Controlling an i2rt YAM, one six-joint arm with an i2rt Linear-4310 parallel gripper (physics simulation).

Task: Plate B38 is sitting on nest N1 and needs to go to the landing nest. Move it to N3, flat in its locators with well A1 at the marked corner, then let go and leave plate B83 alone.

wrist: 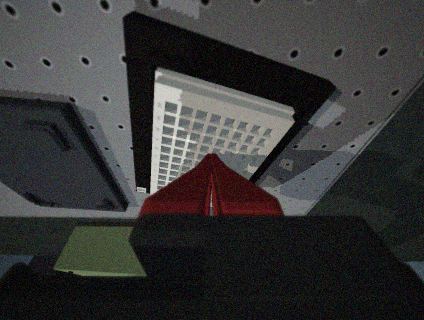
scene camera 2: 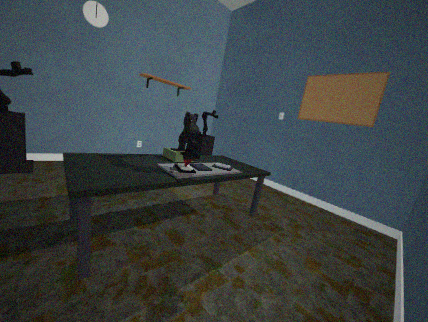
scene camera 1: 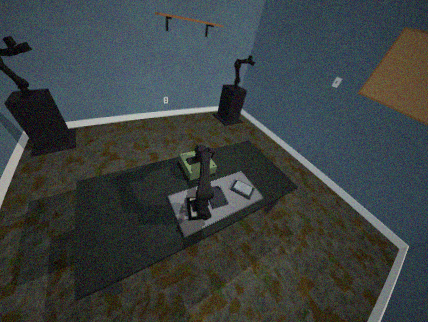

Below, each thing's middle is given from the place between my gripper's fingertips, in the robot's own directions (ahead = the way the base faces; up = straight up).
Scene:
Right now my hand is 17 cm to the right of the dark nest (wrist: 57, 165), 3 cm past it and 2 cm above it.

